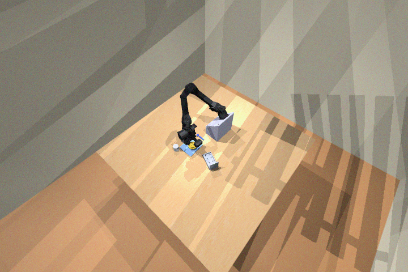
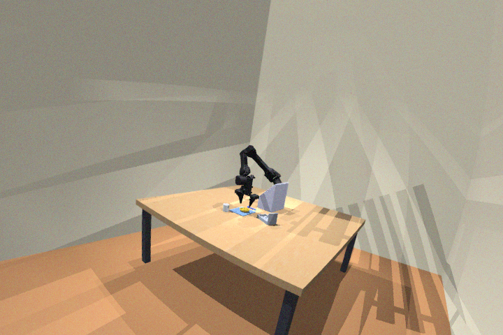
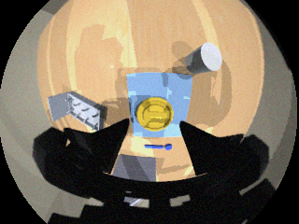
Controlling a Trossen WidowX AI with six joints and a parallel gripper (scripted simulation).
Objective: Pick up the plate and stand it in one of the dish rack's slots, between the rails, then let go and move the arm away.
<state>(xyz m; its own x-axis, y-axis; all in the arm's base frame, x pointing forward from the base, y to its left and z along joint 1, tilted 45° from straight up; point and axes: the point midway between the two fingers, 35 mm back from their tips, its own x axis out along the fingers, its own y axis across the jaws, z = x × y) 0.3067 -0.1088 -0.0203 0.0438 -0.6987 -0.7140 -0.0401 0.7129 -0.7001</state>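
My gripper tip is 3 cm above the plate. From my gripper tip the other things lie so: small white cup (11 cm ahead, 8 cm to the right, 3 cm below); then thin blue utensil (11 cm behind, 5 cm below, 3 cm to the right); then dish rack (20 cm to the left, 3 cm below, 1 cm behind).
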